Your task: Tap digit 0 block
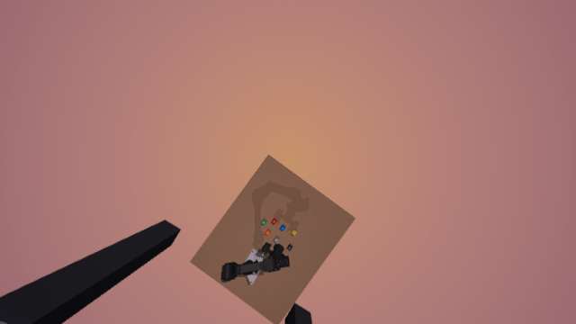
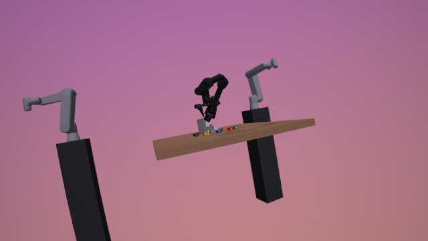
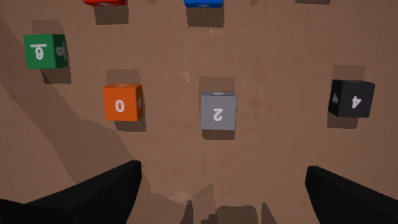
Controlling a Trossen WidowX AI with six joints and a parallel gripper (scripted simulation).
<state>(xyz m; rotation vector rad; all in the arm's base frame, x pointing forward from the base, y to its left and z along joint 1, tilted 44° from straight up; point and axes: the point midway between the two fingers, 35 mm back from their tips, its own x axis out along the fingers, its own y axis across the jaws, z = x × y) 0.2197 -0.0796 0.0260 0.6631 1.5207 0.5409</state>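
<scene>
The orange block showing 0 is 11 cm below my gripper tip, 9 cm to the left of it and 1 cm ahead of it. Also, from my gripper tip: grey block: 11 cm below; black block showing 4: 13 cm to the right, 11 cm below; blue block: 11 cm below, 11 cm ahead, 1 cm to the left.
</scene>
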